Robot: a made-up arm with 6 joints. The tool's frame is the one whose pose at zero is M. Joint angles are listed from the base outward.
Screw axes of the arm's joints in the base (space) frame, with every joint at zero. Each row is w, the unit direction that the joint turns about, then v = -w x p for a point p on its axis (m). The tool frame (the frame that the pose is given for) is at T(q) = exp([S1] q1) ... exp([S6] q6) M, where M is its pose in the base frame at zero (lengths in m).
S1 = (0, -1, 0, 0.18, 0, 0)
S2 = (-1, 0, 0, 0, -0.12, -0.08)
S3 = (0, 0, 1, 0.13, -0.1, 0)
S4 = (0, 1, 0, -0.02, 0, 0.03)
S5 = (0, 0, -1, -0.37, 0.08, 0)
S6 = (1, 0, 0, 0, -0.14, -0.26)
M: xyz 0.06 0.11 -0.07 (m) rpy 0 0 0 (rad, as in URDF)
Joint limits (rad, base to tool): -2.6..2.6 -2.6..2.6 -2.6..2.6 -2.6..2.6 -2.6..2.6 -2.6..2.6
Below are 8 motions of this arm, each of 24 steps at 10 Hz.
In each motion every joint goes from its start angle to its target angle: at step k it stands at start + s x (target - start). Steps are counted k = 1, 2, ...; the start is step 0. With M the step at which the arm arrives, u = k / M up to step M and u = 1 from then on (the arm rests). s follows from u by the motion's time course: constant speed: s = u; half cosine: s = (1 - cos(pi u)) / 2; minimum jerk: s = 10 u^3 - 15 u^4 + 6 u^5.
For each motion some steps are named. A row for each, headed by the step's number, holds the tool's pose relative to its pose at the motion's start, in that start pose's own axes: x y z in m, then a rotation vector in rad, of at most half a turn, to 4 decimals.
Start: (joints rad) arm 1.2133 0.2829 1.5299 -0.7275 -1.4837 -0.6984
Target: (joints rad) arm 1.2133 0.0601 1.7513 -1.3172 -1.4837 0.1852
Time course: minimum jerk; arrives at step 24
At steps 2, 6, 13, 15, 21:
2: 0.0001 -0.0011 0.0002 0.0004 -0.0014 -0.0001
6: 0.0025 -0.0220 0.0042 0.0091 -0.0285 -0.0014
13: 0.0134 -0.1154 0.0435 0.0508 -0.1599 0.0148
15: 0.0160 -0.1406 0.0619 0.0635 -0.1999 0.0275
21: 0.0191 -0.1791 0.1002 0.0856 -0.2682 0.0588

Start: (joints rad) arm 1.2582 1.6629 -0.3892 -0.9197 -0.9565 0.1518
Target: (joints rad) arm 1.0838 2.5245 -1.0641 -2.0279 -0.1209 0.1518
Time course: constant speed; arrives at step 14
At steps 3, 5, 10, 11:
3: -0.0603 0.0206 0.0424 -0.3615 -0.0894 -0.0787
5: -0.0997 0.0458 0.0640 -0.5938 -0.2010 -0.1008
10: -0.2018 0.1139 0.0709 -1.0908 -0.6401 -0.0333
11: -0.2221 0.1229 0.0640 -1.1690 -0.7503 0.0037

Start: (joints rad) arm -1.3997 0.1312 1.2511 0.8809 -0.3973 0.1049
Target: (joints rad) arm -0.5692 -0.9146 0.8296 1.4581 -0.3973 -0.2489
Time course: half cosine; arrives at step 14
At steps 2, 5, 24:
2: -0.0041 -0.0035 0.0196 -0.0251 -0.0363 -0.0295
5: -0.0316 -0.0044 0.1085 -0.1482 -0.2029 -0.1441
24: -0.1418 0.1433 0.2709 -0.6417 -0.5958 -0.2281

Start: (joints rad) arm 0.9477 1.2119 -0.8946 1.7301 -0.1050 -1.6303
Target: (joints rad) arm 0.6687 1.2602 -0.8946 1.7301 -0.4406 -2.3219
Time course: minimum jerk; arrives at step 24
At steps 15, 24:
15: 0.0279 0.1436 -0.0152 -0.6688 -0.1513 0.0097
24: 0.0306 0.2044 -0.0407 -0.9188 -0.2170 0.0026

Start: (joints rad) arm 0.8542 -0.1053 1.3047 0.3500 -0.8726 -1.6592
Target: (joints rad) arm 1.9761 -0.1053 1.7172 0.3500 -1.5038 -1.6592
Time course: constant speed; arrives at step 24
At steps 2, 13, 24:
2: -0.0117 0.0109 -0.0106 -0.0801 -0.0685 0.0580
13: -0.0897 0.0435 -0.0776 -0.4147 -0.4321 0.4896
24: -0.1815 0.0221 -0.1416 -0.5294 -0.7170 1.0723

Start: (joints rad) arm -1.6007 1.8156 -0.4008 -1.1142 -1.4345 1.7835
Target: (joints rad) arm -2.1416 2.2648 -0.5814 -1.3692 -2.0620 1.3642
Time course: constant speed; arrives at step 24
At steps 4, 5, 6, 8, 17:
4: 0.0270 0.0378 -0.0092 -0.1629 0.1846 0.0021
5: 0.0339 0.0480 -0.0125 -0.2052 0.2297 0.0039
6: 0.0409 0.0584 -0.0163 -0.2482 0.2744 0.0062
8: 0.0549 0.0799 -0.0252 -0.3358 0.3623 0.0122
17: 0.1108 0.1835 -0.0910 -0.7568 0.7334 0.0537

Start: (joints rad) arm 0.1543 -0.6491 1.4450 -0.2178 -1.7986 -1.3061
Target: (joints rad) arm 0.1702 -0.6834 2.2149 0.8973 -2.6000 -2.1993
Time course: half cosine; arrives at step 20
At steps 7, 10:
7: 0.0226 0.0506 0.0789 0.0355 -0.4401 -0.0455
10: 0.0106 0.0860 0.1522 0.0863 -0.7829 -0.1622

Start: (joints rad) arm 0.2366 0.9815 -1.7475 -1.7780 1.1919 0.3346
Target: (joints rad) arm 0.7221 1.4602 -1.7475 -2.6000 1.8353 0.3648
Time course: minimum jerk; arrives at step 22
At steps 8, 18, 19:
8: -0.0590 0.0209 -0.1154 0.2771 -0.2745 -0.1260
18: -0.0721 0.1747 -0.3979 1.1803 -0.7424 -0.2373
19: -0.0708 0.1816 -0.4048 1.2144 -0.7486 -0.2338

